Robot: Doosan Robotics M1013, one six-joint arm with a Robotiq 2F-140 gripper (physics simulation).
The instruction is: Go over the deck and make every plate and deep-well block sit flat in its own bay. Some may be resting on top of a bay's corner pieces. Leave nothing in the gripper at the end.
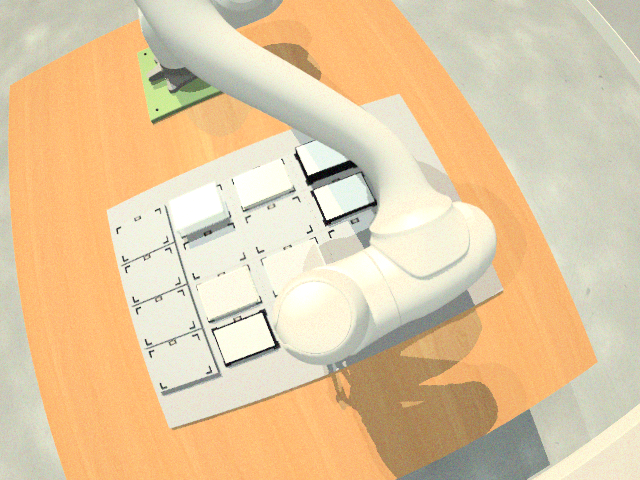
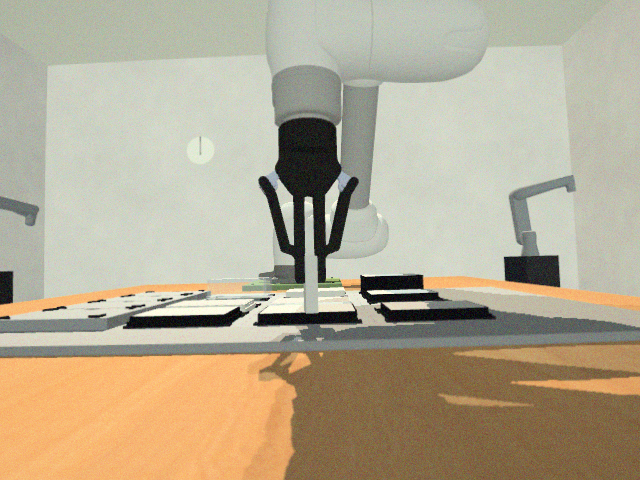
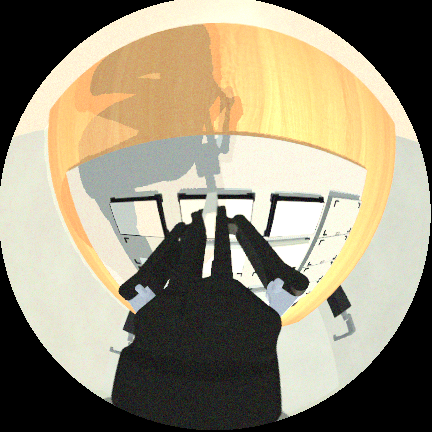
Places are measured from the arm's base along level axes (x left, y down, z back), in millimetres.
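Pixels of known places: gripper, between the fingertips: (image 2: 311,311) (image 3: 213,200).
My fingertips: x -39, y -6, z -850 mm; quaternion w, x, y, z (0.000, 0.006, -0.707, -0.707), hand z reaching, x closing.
Behind a point stands the place of what it marks.
My gripper (image 2: 310,276) (image 3: 213,200) {x -39, y -6, z -850 mm} is shut on a thin pale bar (image 2: 310,299) (image 3: 210,202) that points down past the fingertips. The bar's lower end is at the front middle black-rimmed plate (image 2: 279,308) {x -77, y -6, z -804 mm} (image 3: 235,214); contact is unclear. Black-rimmed plates at front left (image 1: 245,338) {x -197, y -6, z -792 mm} (image 2: 186,312) {x -200, y -6, z -804 mm} (image 3: 295,215) {x -191, y -6, z -800 mm} and front right (image 2: 434,308) {x 115, y -5, z -871 mm} (image 3: 135,217) {x 119, y -6, z -841 mm} look flat. White plates (image 1: 230,293) {x -177, y -6, z -689 mm} (image 1: 263,183) {x 11, y -6, z -501 mm} and a black-rimmed plate (image 1: 345,198) {x 154, y -6, z -633 mm} lie farther back, near a tall black block (image 1: 325,157) (image 2: 391,282) {x 160, y -19, z -561 mm}. A clear-sided block (image 1: 199,209) {x -148, y -35, z -489 mm} stands high; its seating is unclear. The arm hides part of the deck.
The grey deck (image 1: 248,384) {x -247, y 8, z -883 mm} (image 2: 155,347) {x -203, y 12, z -932 mm} lies on the wooden table (image 1: 103,428) {x -655, y 18, z -818 mm}. Raised grey panels (image 1: 165,320) {x -347, y -6, z -667 mm} with corner pieces run along its left side. A green base plate (image 1: 160,108) {x -135, y 1, z -118 mm} is behind. The arm reaches over the deck's right part.
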